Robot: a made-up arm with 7 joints.
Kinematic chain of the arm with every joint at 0, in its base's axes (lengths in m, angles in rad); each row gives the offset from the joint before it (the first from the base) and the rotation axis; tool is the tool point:
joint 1: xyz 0 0 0.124 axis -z
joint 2: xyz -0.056 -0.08 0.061 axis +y
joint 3: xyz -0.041 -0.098 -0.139 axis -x
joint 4: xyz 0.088 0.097 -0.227 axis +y
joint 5: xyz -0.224 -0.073 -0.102 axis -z
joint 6: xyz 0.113 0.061 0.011 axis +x
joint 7: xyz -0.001 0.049 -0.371 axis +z
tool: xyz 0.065 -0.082 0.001
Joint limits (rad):
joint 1: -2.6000..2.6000
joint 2: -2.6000..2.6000
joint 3: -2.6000..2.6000
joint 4: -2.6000..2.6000
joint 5: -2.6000..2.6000
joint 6: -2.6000..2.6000
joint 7: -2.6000..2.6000
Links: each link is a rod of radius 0.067 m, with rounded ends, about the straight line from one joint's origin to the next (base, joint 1, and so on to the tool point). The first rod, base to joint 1, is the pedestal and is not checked.
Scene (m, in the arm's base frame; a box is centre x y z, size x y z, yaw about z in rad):
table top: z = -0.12
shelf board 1: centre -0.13 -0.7 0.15 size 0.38 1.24 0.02 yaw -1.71
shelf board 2: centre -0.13 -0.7 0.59 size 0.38 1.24 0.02 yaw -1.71
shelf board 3: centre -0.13 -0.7 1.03 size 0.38 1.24 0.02 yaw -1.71
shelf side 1: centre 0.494 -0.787 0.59 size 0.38 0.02 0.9 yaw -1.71
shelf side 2: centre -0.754 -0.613 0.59 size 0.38 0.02 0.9 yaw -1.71
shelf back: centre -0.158 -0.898 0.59 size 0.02 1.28 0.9 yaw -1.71
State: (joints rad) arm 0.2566 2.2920 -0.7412 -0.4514 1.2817 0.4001 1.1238
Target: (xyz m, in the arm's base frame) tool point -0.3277 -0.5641 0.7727
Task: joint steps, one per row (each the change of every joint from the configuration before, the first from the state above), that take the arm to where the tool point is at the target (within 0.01 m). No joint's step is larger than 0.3 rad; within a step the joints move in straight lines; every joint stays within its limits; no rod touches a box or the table.
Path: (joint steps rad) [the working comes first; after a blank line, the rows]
Joints at the target: -0.5921 2.6000 -0.1587 -0.1610 1.6295 0.4327 1.0912
Straight joint move there: clear.

1: -0.2829 0.1027 0.1942 0.0968 0.1159 0.0109 -0.0109
2: -0.2829 0.1026 0.1941 0.0968 0.1160 0.0109 -0.0109
3: -0.2829 0.1027 0.1942 0.0968 0.1159 0.0108 -0.0108

